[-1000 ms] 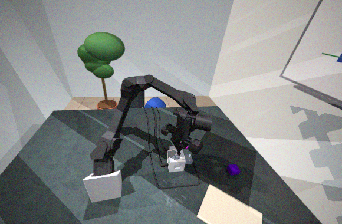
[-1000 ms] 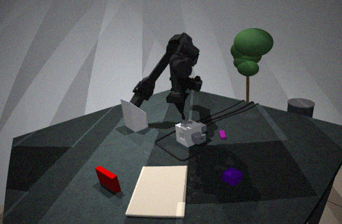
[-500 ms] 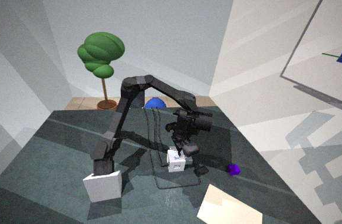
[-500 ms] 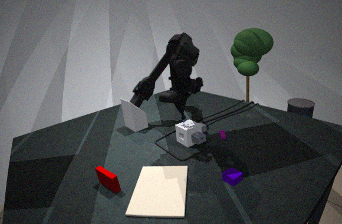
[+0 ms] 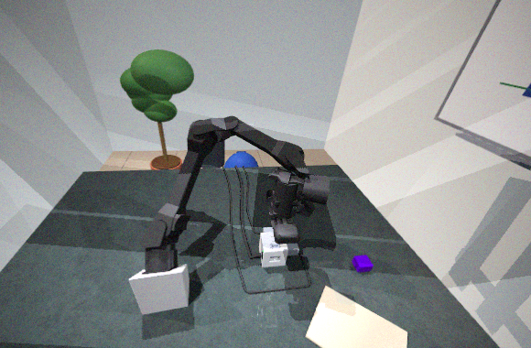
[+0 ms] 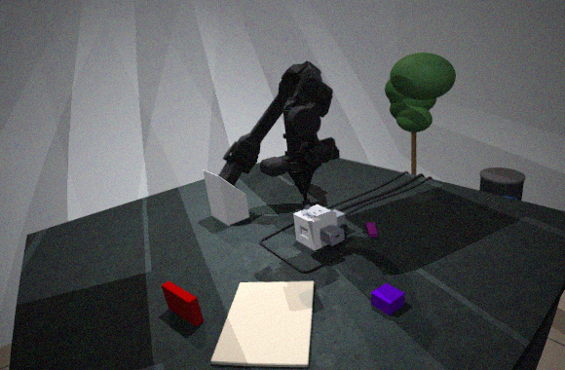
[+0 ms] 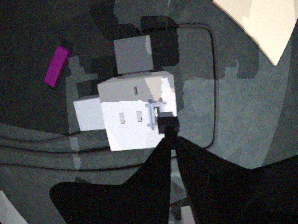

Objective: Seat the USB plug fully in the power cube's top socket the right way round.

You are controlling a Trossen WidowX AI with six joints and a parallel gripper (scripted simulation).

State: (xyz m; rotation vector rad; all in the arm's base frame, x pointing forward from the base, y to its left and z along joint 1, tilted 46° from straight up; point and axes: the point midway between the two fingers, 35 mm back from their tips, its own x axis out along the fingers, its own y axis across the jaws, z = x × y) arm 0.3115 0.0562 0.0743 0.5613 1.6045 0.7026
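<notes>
Right now my gripper tip is 20 mm above the dark USB plug. From my gripper tip the other things lie so: cream sheet 200 mm ahead, 220 mm to the right, 130 mm below; purple cube 300 mm ahead, 20 mm to the right, 120 mm below; magenta block 60 mm ahead, 160 mm to the left, 130 mm below.
</notes>
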